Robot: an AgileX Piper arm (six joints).
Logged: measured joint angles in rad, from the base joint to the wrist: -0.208, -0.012, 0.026, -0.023, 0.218, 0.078; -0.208, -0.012, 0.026, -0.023, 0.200, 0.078; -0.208, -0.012, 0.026, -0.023, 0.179, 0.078; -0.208, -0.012, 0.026, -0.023, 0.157, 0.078; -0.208, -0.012, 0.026, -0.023, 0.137, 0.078; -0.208, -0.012, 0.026, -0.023, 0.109, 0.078; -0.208, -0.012, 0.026, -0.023, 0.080, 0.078; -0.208, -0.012, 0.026, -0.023, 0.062, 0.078; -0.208, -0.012, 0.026, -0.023, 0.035, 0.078; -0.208, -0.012, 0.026, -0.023, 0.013, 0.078; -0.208, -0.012, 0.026, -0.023, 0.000, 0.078; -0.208, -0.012, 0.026, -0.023, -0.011, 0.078; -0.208, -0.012, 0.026, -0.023, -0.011, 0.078; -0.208, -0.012, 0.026, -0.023, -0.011, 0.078; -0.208, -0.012, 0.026, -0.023, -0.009, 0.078; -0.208, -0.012, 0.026, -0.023, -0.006, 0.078; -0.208, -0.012, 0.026, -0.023, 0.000, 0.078; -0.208, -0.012, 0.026, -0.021, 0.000, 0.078; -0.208, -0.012, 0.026, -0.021, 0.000, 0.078; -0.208, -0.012, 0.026, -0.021, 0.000, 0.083; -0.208, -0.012, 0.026, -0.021, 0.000, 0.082; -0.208, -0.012, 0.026, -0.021, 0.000, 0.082; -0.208, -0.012, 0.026, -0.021, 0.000, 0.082; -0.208, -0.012, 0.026, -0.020, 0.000, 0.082
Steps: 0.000, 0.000, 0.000, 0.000, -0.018, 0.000; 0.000, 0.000, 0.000, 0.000, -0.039, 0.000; 0.000, 0.000, 0.000, 0.000, -0.061, 0.000; 0.000, 0.000, 0.000, 0.000, -0.081, 0.000; 0.000, 0.000, 0.000, 0.000, -0.109, 0.000; 0.000, 0.000, 0.000, 0.000, -0.138, 0.000; 0.000, 0.000, 0.000, 0.000, -0.156, 0.000; 0.000, 0.000, 0.000, 0.000, -0.183, 0.000; 0.000, 0.000, 0.000, 0.000, -0.205, 0.000; 0.000, 0.000, 0.000, 0.000, -0.218, 0.000; 0.000, 0.000, 0.000, 0.000, -0.229, 0.000; 0.000, 0.000, 0.000, 0.000, -0.229, 0.000; 0.000, 0.000, 0.000, 0.000, -0.229, 0.000; 0.000, 0.000, 0.000, 0.000, -0.227, 0.000; 0.000, 0.000, 0.000, 0.000, -0.224, 0.000; 0.000, 0.000, 0.000, 0.000, -0.218, 0.000; 0.000, 0.000, 0.000, 0.002, -0.218, 0.000; 0.000, 0.000, 0.000, 0.002, -0.218, 0.000; 0.000, 0.000, 0.000, 0.002, -0.218, 0.005; 0.000, 0.000, 0.000, 0.002, -0.218, 0.004; 0.000, 0.000, 0.000, 0.002, -0.218, 0.004; 0.000, 0.000, 0.000, 0.002, -0.218, 0.004; 0.000, 0.000, 0.000, 0.003, -0.218, 0.004
